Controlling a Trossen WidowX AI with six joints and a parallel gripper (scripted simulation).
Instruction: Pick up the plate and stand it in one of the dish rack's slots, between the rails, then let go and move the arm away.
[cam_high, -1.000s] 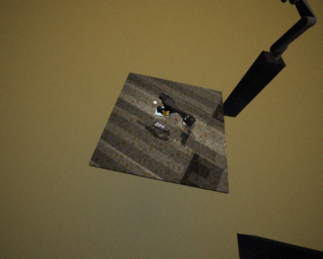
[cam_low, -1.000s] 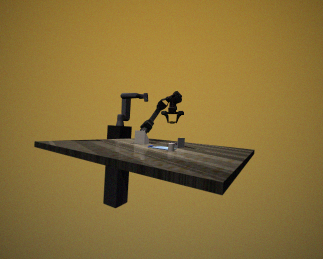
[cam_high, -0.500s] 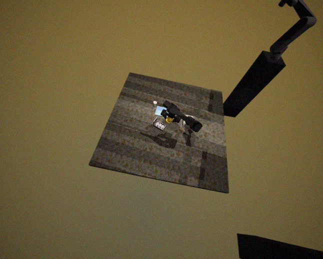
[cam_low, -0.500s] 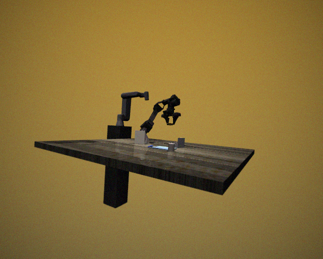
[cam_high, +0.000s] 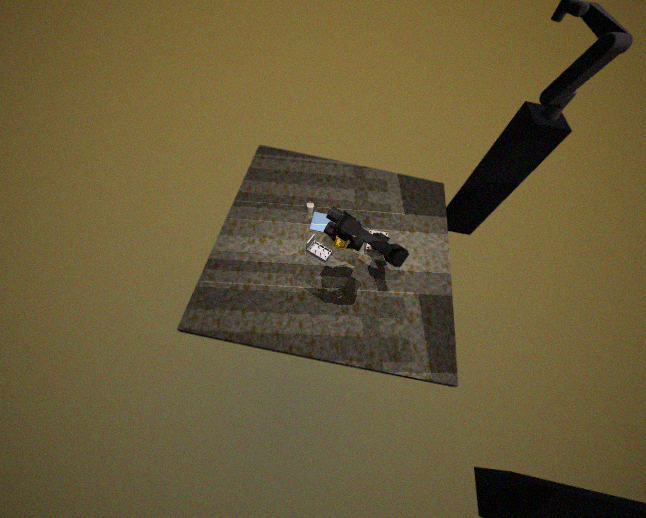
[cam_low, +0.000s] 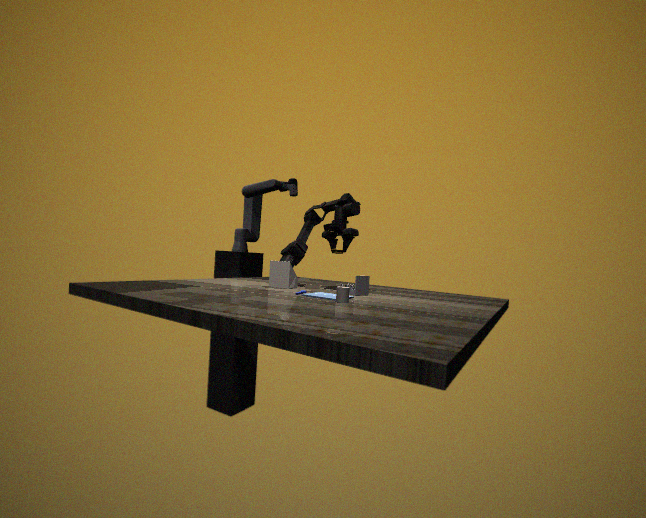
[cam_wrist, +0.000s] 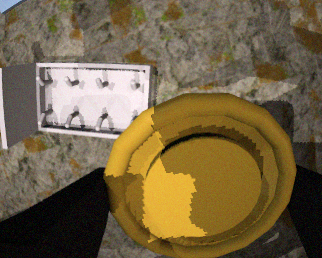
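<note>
The dish rack lies 150 mm below my gripper tip, 100 mm ahead of it and 40 mm to the right of it. Round my gripper tip: cup (310 mm to the right, 190 mm ahead, 140 mm below); light blue mat (240 mm to the right, 170 mm below, 90 mm ahead); yellow plate (10 mm above).
</note>
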